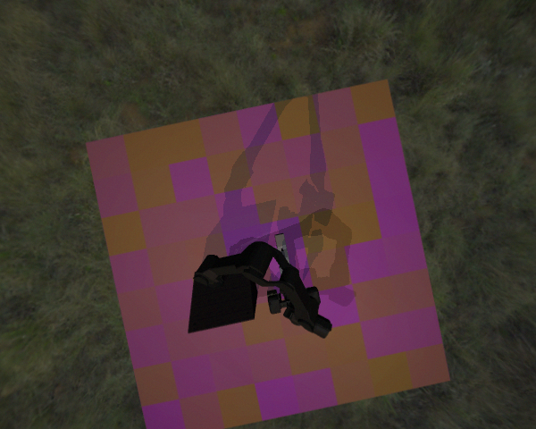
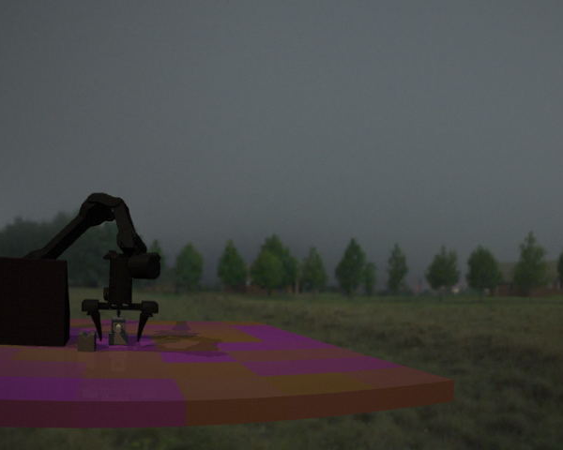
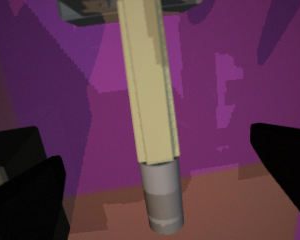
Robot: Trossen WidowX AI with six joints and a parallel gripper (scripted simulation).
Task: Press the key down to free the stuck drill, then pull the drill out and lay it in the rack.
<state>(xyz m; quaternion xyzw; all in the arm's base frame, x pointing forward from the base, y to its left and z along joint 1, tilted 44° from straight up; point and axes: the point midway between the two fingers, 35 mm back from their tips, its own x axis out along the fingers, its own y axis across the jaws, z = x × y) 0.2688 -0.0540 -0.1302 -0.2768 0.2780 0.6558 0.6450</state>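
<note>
The drill lies 5 cm to the left of my gripper tip and 3 cm above it. From my gripper tip the other things lie so: thin dark key (17 cm to the left, 3 cm above); grey block (15 cm to the left, 2 cm above); grey rack (8 cm behind, 2 cm to the right).
</note>
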